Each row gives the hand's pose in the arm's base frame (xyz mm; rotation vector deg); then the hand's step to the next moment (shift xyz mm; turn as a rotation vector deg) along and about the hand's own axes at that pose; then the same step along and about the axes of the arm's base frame.
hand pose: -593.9 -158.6 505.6 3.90 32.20 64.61
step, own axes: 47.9 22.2 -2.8 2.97 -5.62 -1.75
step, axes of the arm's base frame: -5.1 50.8 -13.8 4.80 -0.30 -4.51
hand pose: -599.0 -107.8 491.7 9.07 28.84 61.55
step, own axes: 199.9 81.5 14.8 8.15 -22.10 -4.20
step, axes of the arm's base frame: 16.9 214.7 -20.7 18.79 -3.95 -14.27
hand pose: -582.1 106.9 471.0 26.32 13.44 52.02
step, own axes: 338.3 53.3 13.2 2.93 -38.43 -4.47
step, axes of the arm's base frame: 170.2 295.3 35.7 27.03 -16.67 -22.29
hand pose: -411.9 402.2 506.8 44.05 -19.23 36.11
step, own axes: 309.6 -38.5 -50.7 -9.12 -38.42 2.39
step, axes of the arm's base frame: 265.1 140.8 99.1 17.39 -26.54 -23.62
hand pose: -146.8 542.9 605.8 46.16 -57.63 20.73
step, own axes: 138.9 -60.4 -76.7 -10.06 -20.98 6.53
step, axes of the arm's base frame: 154.1 4.9 71.1 3.74 -17.94 -15.75
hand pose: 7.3 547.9 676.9 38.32 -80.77 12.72
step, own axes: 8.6 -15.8 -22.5 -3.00 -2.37 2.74
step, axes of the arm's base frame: 28.5 -2.3 3.2 -1.58 -2.68 -3.53
